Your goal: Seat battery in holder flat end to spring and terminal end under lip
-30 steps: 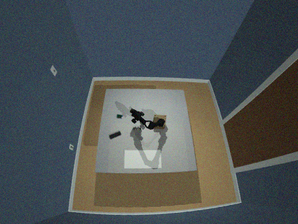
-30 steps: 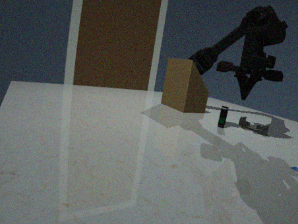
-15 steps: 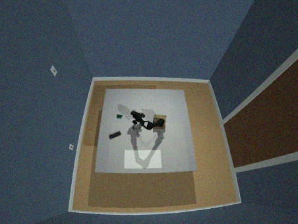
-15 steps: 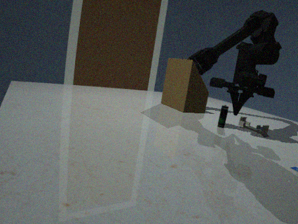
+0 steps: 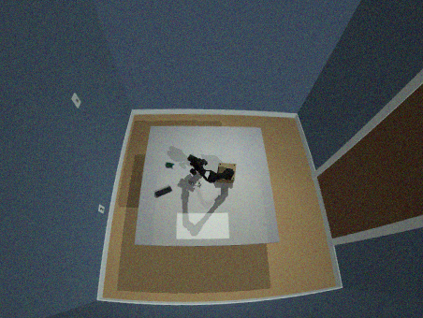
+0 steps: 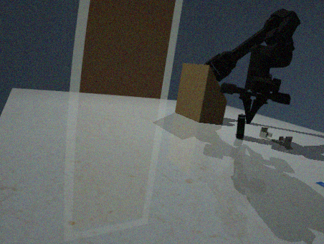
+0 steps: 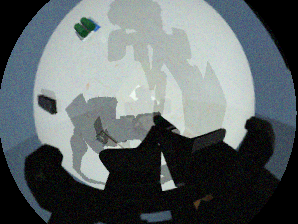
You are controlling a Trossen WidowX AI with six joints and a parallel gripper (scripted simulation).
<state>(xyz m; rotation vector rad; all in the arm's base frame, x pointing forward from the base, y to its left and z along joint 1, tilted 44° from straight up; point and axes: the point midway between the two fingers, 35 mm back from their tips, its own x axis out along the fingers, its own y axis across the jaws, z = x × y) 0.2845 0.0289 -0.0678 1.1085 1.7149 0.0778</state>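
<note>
Now: the battery 10 mm to the right of my gripper tip, 10 mm below it and 10 mm behind it. Also, from my gripper tip: dark flat object (310 mm ahead, 240 mm to the left, 30 mm below).
</note>
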